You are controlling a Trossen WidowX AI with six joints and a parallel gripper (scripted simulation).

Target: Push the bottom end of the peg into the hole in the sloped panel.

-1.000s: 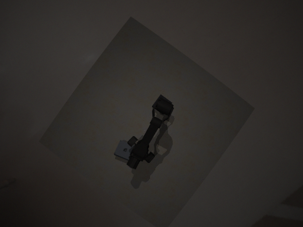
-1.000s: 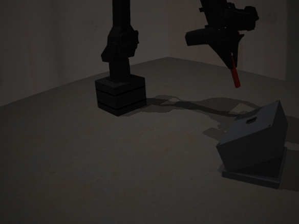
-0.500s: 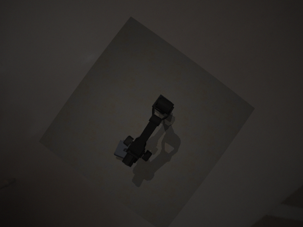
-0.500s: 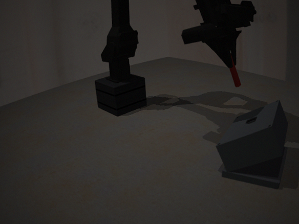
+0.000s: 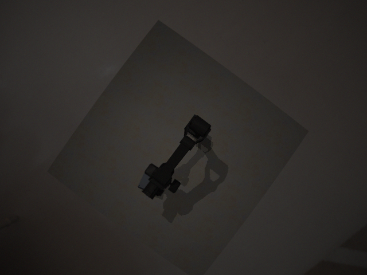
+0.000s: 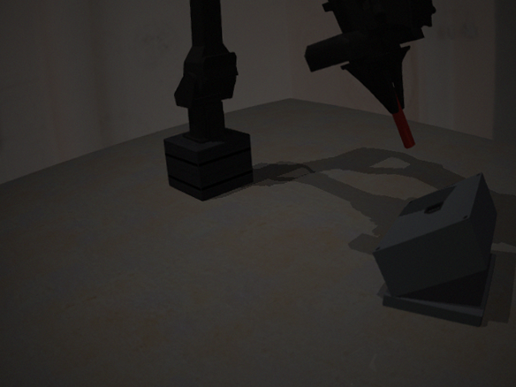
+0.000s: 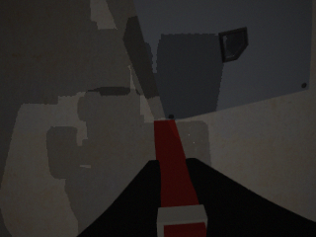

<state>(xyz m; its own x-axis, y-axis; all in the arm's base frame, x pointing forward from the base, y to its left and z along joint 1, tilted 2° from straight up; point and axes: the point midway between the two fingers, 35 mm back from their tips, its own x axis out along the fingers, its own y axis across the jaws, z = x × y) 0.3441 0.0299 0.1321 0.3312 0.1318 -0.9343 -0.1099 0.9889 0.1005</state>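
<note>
The grey sloped panel lies 9 cm ahead of my gripper tip, 4 cm to the right of it and 11 cm below it. The rest, counted from my gripper tip: red square peg (1 cm behind, 1 cm above); then flat grey base plate (10 cm ahead, 3 cm to the right, 17 cm below).
</note>
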